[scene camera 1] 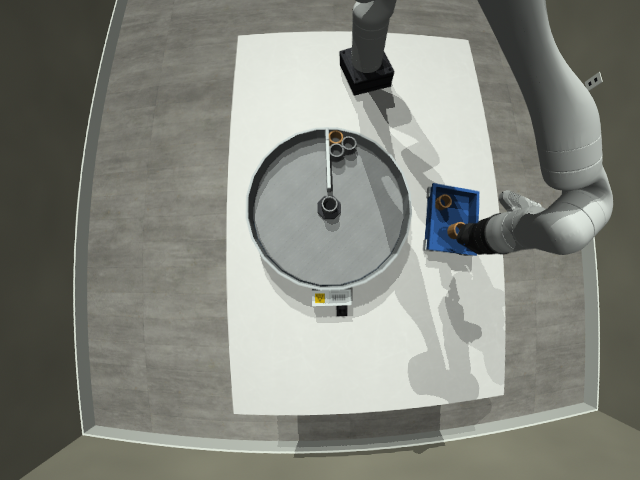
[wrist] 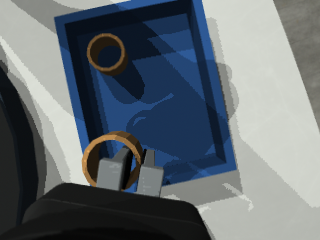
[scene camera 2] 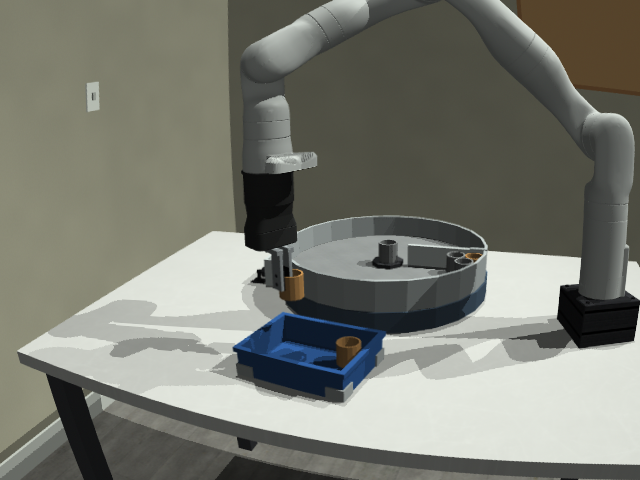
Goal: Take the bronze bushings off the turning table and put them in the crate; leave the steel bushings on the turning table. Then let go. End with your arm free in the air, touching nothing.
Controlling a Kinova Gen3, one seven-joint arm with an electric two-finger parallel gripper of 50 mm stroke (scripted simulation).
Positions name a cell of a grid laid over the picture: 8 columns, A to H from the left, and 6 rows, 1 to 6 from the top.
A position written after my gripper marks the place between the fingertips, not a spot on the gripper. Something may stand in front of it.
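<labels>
I see my gripper in scene camera 1 (F3). My gripper is visible to me in scene camera 2 (D4) as well, and I find my gripper again in the wrist view (D5).
</labels>
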